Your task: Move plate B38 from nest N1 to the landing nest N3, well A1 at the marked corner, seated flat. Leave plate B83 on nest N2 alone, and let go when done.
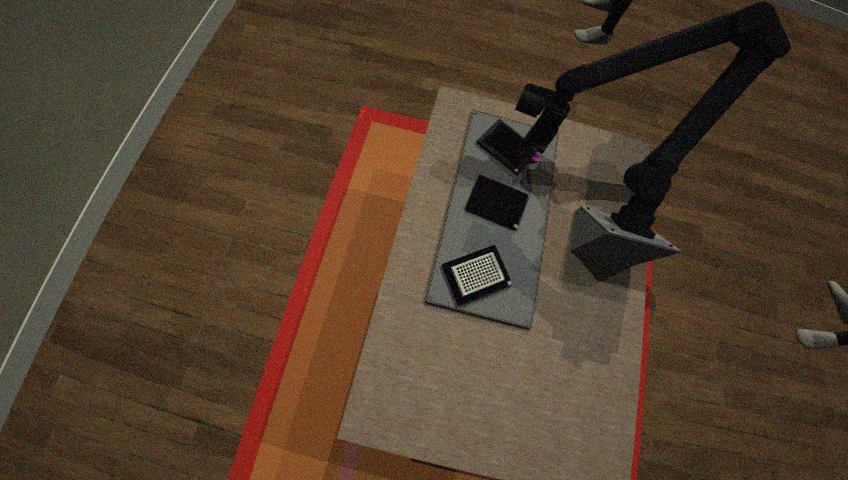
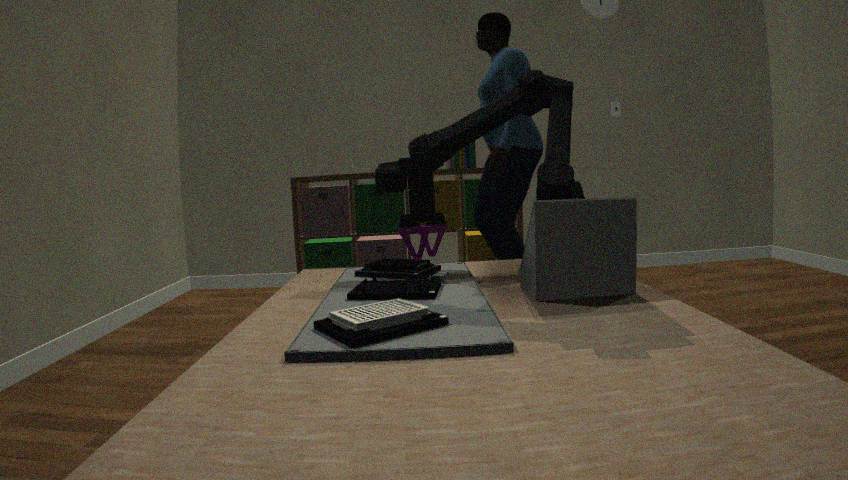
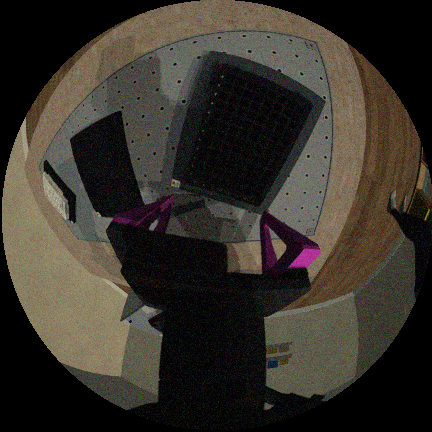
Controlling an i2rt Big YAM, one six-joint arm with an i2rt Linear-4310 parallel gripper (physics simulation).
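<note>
A black plate (image 1: 505,144) (image 2: 395,265) (image 3: 250,140) sits on the far nest (image 3: 295,84). A white plate (image 1: 477,274) (image 2: 380,313) (image 3: 56,197) sits on the black near nest (image 1: 452,284) (image 2: 357,339). The middle nest (image 1: 496,202) (image 2: 395,289) (image 3: 105,165) is black and shows no plate. Plate and nest labels are not readable, so I cannot tell which plate is B38. My gripper (image 1: 531,159) (image 2: 424,255) (image 3: 218,207) is open and empty, with magenta fingers. It hangs above the arm-base-side edge of the far nest, off the black plate's centre.
All three nests are on a grey perforated board (image 1: 523,309) (image 2: 476,333) (image 3: 150,85) on the table (image 1: 487,386) (image 2: 446,416). The grey arm base (image 1: 595,237) (image 2: 586,249) stands right of the board. A person (image 2: 508,124) stands behind the arm, near a shelf unit (image 2: 294,223).
</note>
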